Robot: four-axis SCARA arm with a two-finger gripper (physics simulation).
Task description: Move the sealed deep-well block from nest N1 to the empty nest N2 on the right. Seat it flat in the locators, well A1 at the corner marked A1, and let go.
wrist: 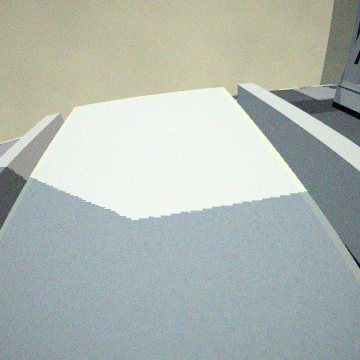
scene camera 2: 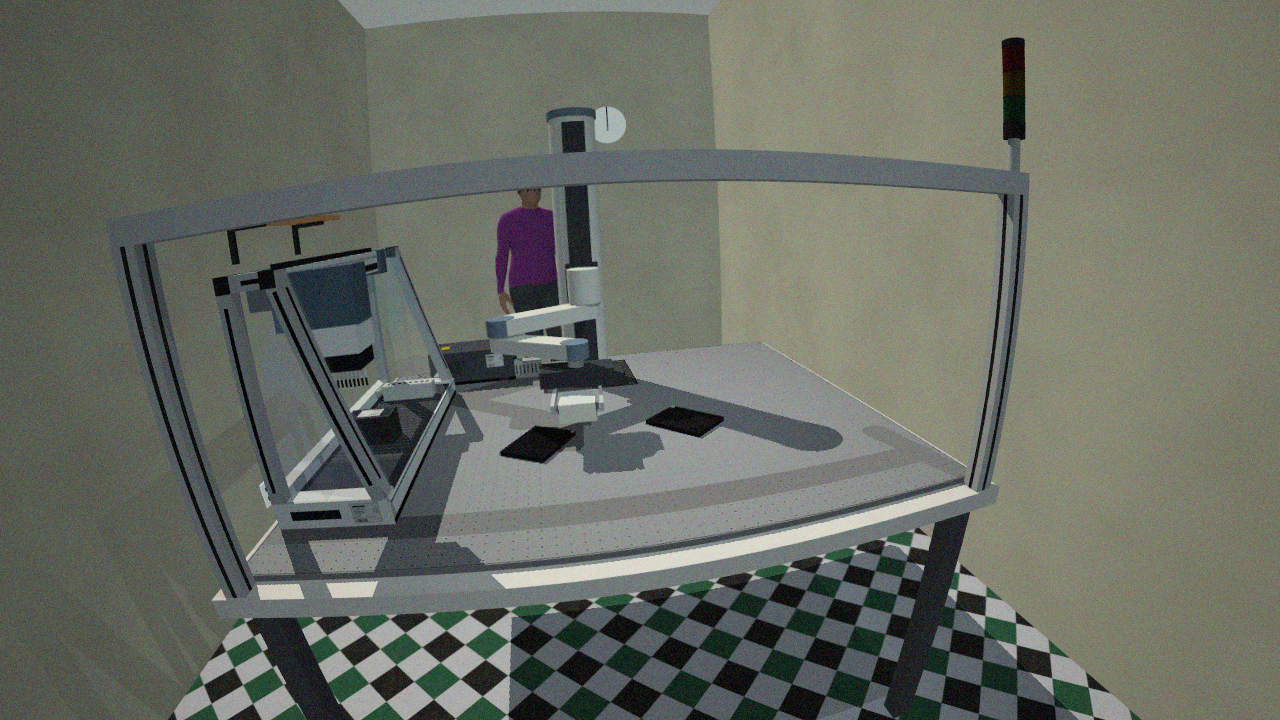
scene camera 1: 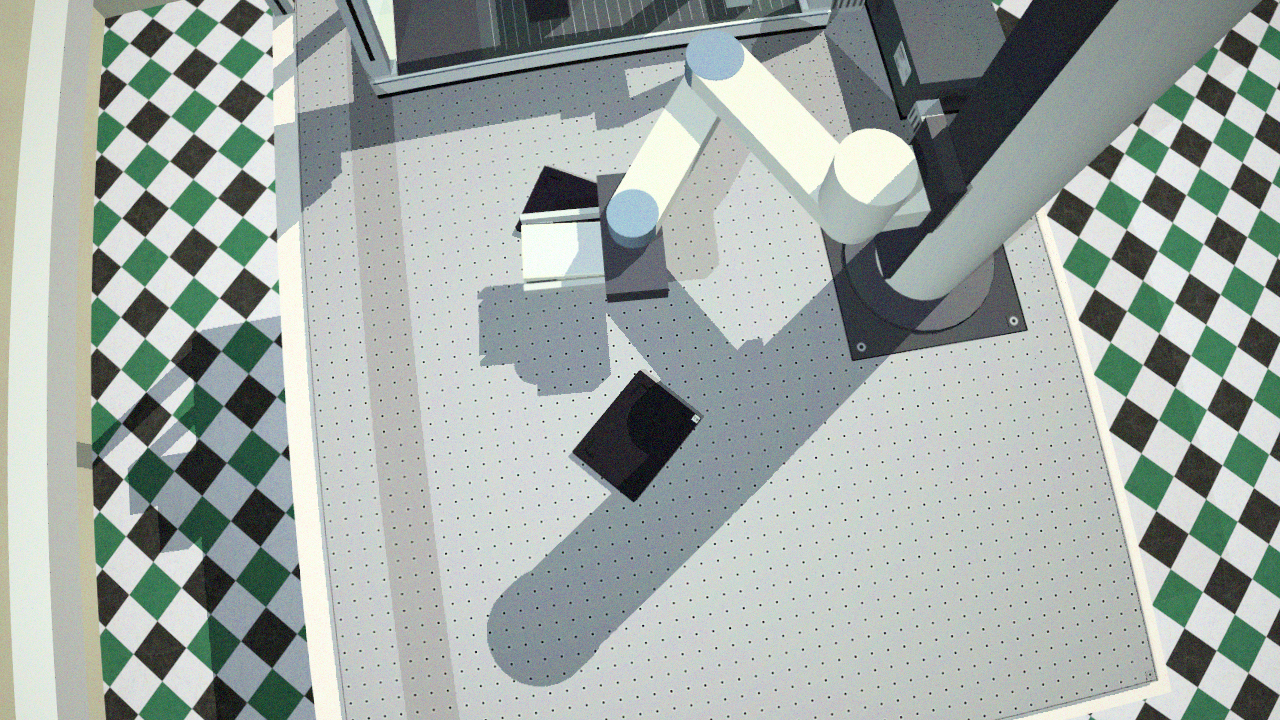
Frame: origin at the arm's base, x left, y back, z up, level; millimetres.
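Where they show: gripper, between the fingertips: (wrist: 150,113) (scene camera 2: 577,408) (scene camera 1: 523,254); arm's base, origin of its link: (scene camera 1: 916,260).
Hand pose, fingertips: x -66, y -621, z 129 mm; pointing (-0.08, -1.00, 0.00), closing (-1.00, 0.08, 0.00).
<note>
Each offset is from my fingertips to the top centre of the thing. "pt": to the spot under its first point.
The sealed deep-well block {dx +5, dy +61, dz +12 mm} (scene camera 1: 562,252) (scene camera 2: 577,409) (wrist: 165,160) is a pale box with a plain top. My gripper (scene camera 1: 537,253) (scene camera 2: 577,402) (wrist: 150,113) is shut on it, one finger along each of two opposite sides. The block is level and raised above the table, its shadow apart from it. Nest N2 {dx -99, dy +83, dz -101 mm} (scene camera 1: 556,189) (scene camera 2: 537,443), a black plate, lies turned and partly hidden under the block and gripper in scene camera 1's view. Its A1 corner mark cannot be made out. Nest N1 {dx +275, dy +121, dz -101 mm} (scene camera 1: 635,436) (scene camera 2: 684,420) is bare, with a small white corner mark.
A framed glass enclosure (scene camera 1: 590,49) (scene camera 2: 393,501) stands beyond N2. The arm's column (scene camera 1: 1029,170) (scene camera 2: 577,223) rises from a dark base plate {pt dx +180, dy +729, dz -116 mm} (scene camera 1: 998,313). A dark box {pt dx -248, dy +739, dz -1 mm} (scene camera 1: 957,44) stands near the column. A grey frame (scene camera 2: 760,167) spans the table's far side from the arm.
</note>
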